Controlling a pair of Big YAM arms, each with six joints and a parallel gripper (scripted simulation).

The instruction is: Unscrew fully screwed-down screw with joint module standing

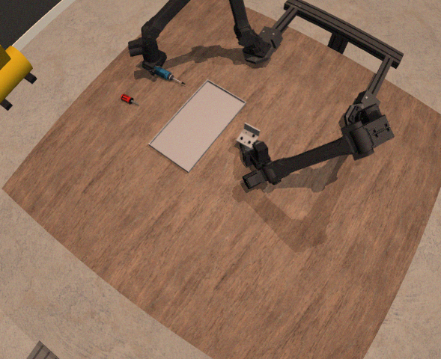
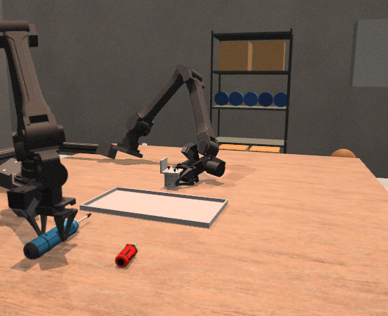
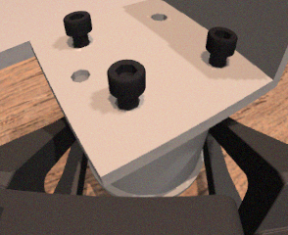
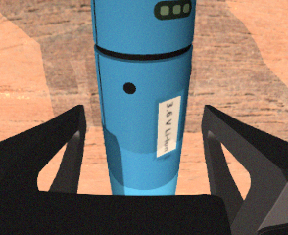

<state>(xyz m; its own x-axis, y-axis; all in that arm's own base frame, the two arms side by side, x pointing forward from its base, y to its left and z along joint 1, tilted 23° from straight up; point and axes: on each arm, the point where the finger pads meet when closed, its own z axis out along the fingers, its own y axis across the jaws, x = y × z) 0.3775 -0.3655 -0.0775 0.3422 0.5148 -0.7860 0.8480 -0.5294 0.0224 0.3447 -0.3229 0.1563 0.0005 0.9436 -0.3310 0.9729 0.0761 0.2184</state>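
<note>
Right now my left hand is 10 mm below the joint module. From my left hand the other things lie so: shallow grey tray 60 mm ahead, 220 mm to the right, 20 mm below; then pale l-shaped bracket 50 mm above; then red manual screwdriver 180 mm ahead, 550 mm to the right, 10 mm below.
</note>
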